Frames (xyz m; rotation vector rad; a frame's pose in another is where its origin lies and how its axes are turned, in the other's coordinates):
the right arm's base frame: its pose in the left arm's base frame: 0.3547 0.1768 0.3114 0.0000 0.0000 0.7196
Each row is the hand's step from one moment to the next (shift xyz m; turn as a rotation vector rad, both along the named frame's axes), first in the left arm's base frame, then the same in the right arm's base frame.
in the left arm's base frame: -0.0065 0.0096 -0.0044 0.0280 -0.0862 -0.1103
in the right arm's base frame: 0.0014 0.0115 -0.0044 -0.0358 -0.0833 -0.1103
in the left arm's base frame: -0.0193 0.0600 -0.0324 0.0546 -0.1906 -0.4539
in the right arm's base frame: 0.0250 0.0578 -0.0324 -0.0846 -0.1793 -0.4539
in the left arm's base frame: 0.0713 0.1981 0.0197 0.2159 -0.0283 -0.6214
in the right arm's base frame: 0.1842 0.1020 0.0197 0.1437 -0.1636 -0.6214
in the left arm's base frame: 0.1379 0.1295 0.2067 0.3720 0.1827 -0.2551
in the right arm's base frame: 0.1891 0.0065 0.2067 0.4002 -0.1078 -0.2551
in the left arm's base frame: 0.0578 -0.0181 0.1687 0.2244 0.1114 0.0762
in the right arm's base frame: 0.0315 -0.0517 0.1687 0.2422 -0.0641 0.0762
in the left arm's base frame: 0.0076 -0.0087 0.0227 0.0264 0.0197 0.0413
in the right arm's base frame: 0.0000 -0.0116 0.0227 0.0328 -0.0026 0.0413
